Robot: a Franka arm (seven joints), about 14 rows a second.
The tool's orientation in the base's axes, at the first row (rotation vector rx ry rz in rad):
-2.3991, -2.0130, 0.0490
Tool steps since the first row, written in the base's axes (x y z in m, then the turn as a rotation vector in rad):
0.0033, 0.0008, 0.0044, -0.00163, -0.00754, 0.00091
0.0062, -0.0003, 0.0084, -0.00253, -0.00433, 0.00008
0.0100, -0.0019, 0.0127, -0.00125, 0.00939, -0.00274
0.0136, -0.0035, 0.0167, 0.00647, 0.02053, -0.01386
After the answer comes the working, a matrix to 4 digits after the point.
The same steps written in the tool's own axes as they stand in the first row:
0.0013, 0.0030, -0.0045, -0.00772, -0.00032, -0.00076
0.0006, 0.0059, -0.0086, -0.00470, -0.00174, 0.00005
-0.0004, 0.0098, -0.0130, 0.00908, -0.00279, 0.00266
-0.0014, 0.0135, -0.0171, 0.02159, 0.00318, 0.01339

The tool's axes in the first row as the columns of a matrix, in the base's axes (rounded; the answer above uses it unrounded):
0.1734, 0.9844, -0.0300
0.9847, -0.1739, -0.0129
-0.0179, -0.0274, -0.9995

